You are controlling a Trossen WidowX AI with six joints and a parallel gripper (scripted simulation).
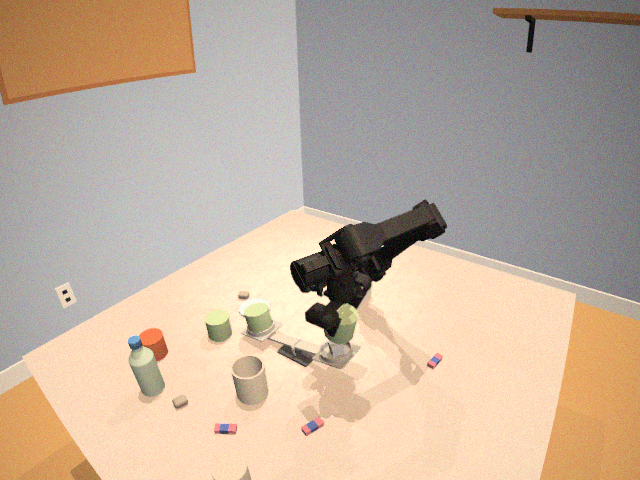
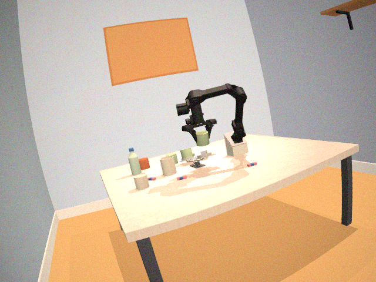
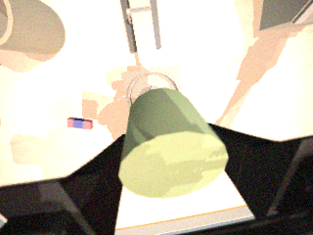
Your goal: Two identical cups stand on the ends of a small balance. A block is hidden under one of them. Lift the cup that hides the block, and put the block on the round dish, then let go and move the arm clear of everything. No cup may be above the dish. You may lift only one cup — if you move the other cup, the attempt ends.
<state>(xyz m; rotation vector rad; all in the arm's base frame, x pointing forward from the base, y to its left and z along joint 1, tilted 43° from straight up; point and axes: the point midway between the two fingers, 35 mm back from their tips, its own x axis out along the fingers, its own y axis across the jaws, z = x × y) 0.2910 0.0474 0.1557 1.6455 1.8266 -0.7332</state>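
Right now my gripper tip is 1 cm to the left of the grey block and 7 cm above it. Round my gripper tip: white round dish 6 cm behind, 38 cm to the right, 16 cm below; then red cylinder 27 cm ahead, 43 cm to the right, 12 cm below; then beige cup 18 cm ahead, 13 cm to the right, 12 cm below.
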